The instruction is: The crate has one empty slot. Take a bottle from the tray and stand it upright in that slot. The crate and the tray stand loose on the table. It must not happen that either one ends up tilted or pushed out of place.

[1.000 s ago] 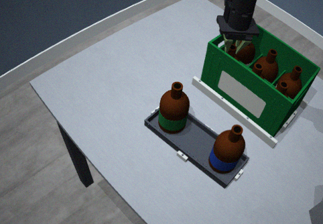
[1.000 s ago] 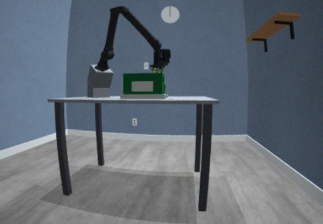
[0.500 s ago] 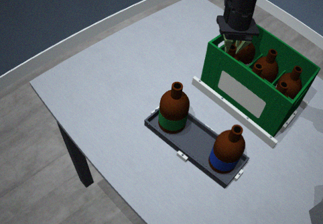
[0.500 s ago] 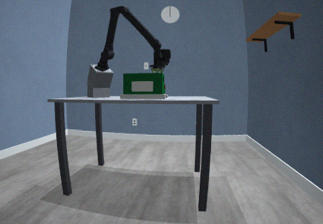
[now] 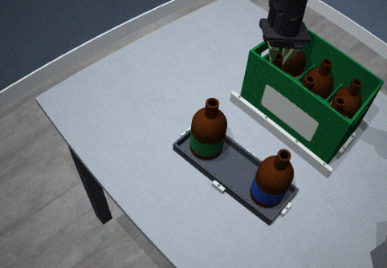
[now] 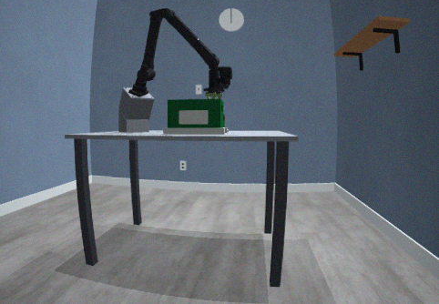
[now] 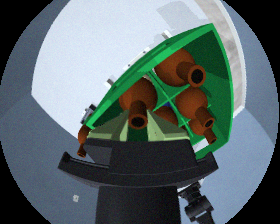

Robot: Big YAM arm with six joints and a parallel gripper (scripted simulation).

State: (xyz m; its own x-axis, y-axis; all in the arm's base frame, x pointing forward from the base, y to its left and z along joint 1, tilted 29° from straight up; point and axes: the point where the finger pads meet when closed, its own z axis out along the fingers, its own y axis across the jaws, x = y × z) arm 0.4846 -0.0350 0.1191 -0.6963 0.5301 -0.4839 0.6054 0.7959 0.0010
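Now: the brown bottle 6 cm below my hand. Also, from my hand: grey tray: 20 cm to the left, 14 cm below, 8 cm behind; then crate: 9 cm behind, 7 cm below, 5 cm to the right.
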